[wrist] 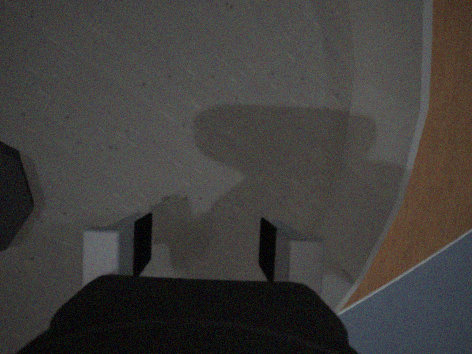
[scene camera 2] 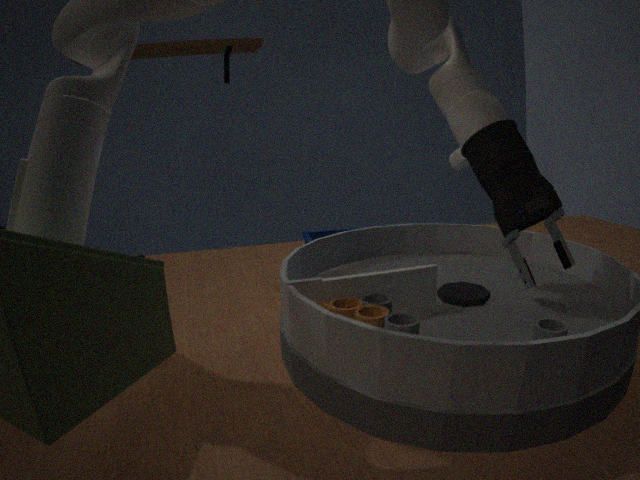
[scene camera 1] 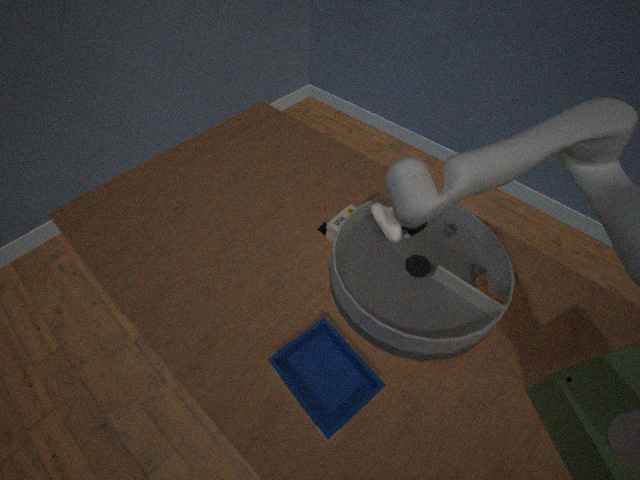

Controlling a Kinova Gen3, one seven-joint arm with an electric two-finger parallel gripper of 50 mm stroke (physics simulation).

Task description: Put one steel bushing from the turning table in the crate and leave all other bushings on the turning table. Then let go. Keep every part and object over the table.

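Where they show: gripper, fingertip midpoint: (wrist: 205, 239) (scene camera 2: 551, 277); arm's base, link origin: (scene camera 2: 48, 245).
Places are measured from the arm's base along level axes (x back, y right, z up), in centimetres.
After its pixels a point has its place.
Note:
The round grey turning table (scene camera 1: 423, 345) {z -6.2, x -35.6, y -9.3 cm} (scene camera 2: 454, 372) {z -6.1, x -37.4, y 25.0 cm} (wrist: 425, 65) {z -3.8, x -69.3, y 6.1 cm} has a raised wall. Grey steel bushings stand on it: one (scene camera 2: 551, 328) {z -6.7, x -50.4, y 21.3 cm} near the wall below my fingers in scene camera 2, one (scene camera 2: 403, 322) {z -6.7, x -37.7, y 14.5 cm} and another (scene camera 2: 376, 300) {z -6.4, x -37.0, y 9.0 cm} beside orange bushings (scene camera 2: 371, 314) {z -6.6, x -35.4, y 11.9 cm} (scene camera 1: 482, 282) {z -7.5, x -35.1, y 14.3 cm}. In scene camera 1 grey bushings show at the right (scene camera 1: 450, 229) {z -7.8, x -49.8, y 23.3 cm} (scene camera 1: 477, 269) {z -7.2, x -37.9, y 16.6 cm}. My gripper (scene camera 2: 550, 275) {z -5.4, x -58.2, y 12.2 cm} (wrist: 205, 239) {z -5.4, x -58.2, y 12.2 cm} is open and empty, tilted, inside the wall line above the turning table floor; its fingertips are hidden in scene camera 1. The blue crate (scene camera 1: 307, 400) {z -13.1, x -45.3, y -32.3 cm} (scene camera 2: 323, 235) {z -9.4, x -41.0, y -33.6 cm} is empty.
A pale divider (scene camera 1: 467, 286) {z -3.9, x -36.7, y 7.8 cm} (scene camera 2: 382, 284) {z -4.9, x -37.8, y 8.5 cm} runs from near the dark hub (scene camera 1: 418, 265) {z -7.5, x -48.6, y 7.1 cm} (scene camera 2: 463, 293) {z -7.5, x -48.1, y 8.0 cm} (wrist: 12, 195) {z -7.5, x -51.0, y 7.9 cm} to the wall. A small white box (scene camera 1: 340, 219) {z -7.7, x -72.1, y 4.1 cm} sits against the turning table. A large green block (scene camera 1: 594, 382) {z -0.4, x -9.3, y 4.5 cm} (scene camera 2: 87, 330) {z -5.5, x -8.6, y 13.0 cm} stands near the arm's base.

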